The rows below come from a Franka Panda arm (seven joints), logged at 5 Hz.
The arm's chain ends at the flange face. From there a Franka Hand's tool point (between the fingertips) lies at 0.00 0.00 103.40 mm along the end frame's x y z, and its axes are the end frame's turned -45 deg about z.
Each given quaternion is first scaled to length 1.
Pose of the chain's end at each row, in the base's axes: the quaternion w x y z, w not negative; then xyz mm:
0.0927 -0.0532 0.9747 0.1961 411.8 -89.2 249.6
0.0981 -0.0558 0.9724 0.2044 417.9 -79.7 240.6
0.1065 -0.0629 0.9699 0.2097 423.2 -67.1 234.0
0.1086 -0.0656 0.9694 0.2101 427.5 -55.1 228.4
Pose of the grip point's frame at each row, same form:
0.1607 -0.4222 0.8802 0.1457 428.3 -48.6 155.9
0.1688 -0.4237 0.8770 0.1513 435.3 -37.5 147.8
0.1786 -0.4293 0.8720 0.1530 441.8 -23.7 142.0
0.1807 -0.4316 0.8705 0.1525 446.4 -11.5 136.6

